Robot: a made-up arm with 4 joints. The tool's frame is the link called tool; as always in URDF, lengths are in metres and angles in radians. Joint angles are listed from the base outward.
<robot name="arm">
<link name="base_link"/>
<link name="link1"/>
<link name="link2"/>
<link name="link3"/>
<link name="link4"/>
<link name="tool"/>
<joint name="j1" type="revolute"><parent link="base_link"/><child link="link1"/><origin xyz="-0.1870 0.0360 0.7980" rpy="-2.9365 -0.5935 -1.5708"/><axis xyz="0 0 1"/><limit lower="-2.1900" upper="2.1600"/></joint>
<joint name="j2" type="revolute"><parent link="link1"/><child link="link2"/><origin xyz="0.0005 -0.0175 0.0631" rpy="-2.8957 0.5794 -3.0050"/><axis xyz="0 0 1"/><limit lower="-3.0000" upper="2.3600"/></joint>
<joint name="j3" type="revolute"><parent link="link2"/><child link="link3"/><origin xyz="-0.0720 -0.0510 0.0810" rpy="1.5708 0.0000 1.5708"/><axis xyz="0 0 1"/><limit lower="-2.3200" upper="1.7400"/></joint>
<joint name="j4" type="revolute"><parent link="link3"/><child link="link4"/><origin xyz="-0.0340 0.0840 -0.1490" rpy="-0.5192 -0.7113 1.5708"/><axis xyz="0 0 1"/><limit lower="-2.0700" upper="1.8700"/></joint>
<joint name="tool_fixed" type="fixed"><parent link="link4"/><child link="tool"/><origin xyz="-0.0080 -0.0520 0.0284" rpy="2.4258 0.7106 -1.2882"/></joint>
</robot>
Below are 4 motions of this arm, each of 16 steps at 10 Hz.
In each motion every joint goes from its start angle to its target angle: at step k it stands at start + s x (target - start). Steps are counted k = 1, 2, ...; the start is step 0. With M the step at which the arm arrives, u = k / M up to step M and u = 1 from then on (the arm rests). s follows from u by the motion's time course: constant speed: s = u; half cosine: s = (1 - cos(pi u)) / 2; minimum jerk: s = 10 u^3 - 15 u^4 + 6 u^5.
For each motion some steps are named. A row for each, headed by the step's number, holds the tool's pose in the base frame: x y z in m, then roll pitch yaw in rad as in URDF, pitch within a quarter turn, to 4 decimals.
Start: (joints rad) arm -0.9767 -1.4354 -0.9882 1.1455
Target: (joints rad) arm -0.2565 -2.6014 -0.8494 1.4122
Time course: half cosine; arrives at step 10
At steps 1, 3, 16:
1: -0.2000 -0.0357 0.9547 -2.0070 -0.1594 2.2856
3: -0.2365 -0.0093 0.9534 -2.1251 -0.0992 1.9851
16: -0.2438 0.1396 0.9252 -2.7036 -0.3315 0.7027

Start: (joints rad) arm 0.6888 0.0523 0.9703 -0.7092
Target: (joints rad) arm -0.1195 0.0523 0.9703 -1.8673
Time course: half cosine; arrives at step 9
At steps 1, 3, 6, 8, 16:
1: -0.2163 -0.2390 0.8111 -1.7531 -0.3828 -3.0569
3: -0.1711 -0.2489 0.8131 -1.6113 -0.3268 -2.8012
6: -0.0550 -0.2399 0.8048 -1.3976 -0.2403 -2.1283
8: -0.0043 -0.2188 0.7939 -1.3426 -0.1939 -1.8105
16: 0.0023 -0.2150 0.7920 -1.3361 -0.1862 -1.7665

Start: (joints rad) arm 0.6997 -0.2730 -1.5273 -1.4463
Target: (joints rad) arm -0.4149 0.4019 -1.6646 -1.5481
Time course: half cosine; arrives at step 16
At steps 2, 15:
2: -0.3486 -0.1940 0.8160 1.4576 0.7940 -1.7628
15: 0.0370 -0.1455 0.8594 0.9525 0.6305 -0.6296

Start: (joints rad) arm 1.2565 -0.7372 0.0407 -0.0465
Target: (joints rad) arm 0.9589 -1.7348 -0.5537 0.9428
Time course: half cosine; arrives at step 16
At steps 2, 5, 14, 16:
2: -0.4005 -0.0104 0.7302 -2.4655 -0.2787 1.5535
5: -0.3962 0.0193 0.7447 -2.5478 -0.4323 1.4028
14: -0.3459 0.1128 0.8293 -2.7543 -0.8647 0.7492
16: -0.3418 0.1163 0.8343 -2.7625 -0.8768 0.7145

